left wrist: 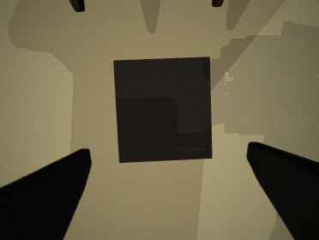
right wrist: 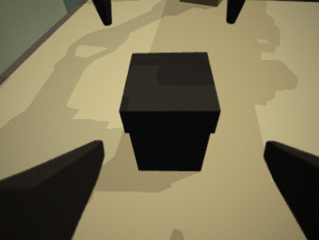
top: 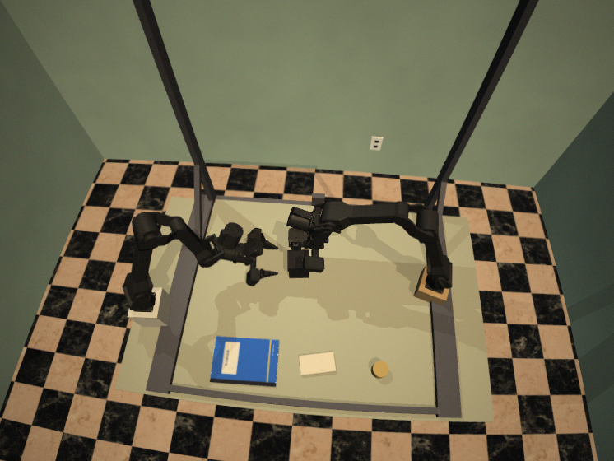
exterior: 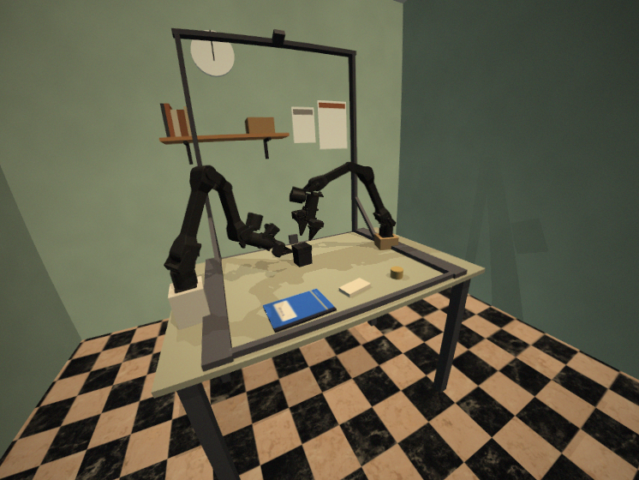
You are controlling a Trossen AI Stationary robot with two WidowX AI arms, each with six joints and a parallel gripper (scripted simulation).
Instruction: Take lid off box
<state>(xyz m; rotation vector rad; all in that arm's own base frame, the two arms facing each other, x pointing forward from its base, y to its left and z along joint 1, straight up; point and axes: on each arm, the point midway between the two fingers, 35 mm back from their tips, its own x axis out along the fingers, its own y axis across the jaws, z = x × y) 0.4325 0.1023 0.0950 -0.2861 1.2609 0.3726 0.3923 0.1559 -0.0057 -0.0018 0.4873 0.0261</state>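
The black lid is 100 mm to the left of my right hand and 30 mm below it. From my right hand the other things lie so: blue book: 300 mm ahead, 110 mm below, 100 mm to the right; cream card: 330 mm ahead, 130 mm to the left, 100 mm below; black box: 100 mm to the left, 70 mm below.
Now: the black lid 80 mm below my left hand and 30 mm to the right of it. Also, from my left hand: blue book (300 mm ahead, 230 mm to the right, 150 mm below); then cream card (330 mm ahead, 150 mm below); then black box (110 mm below, 30 mm to the right).
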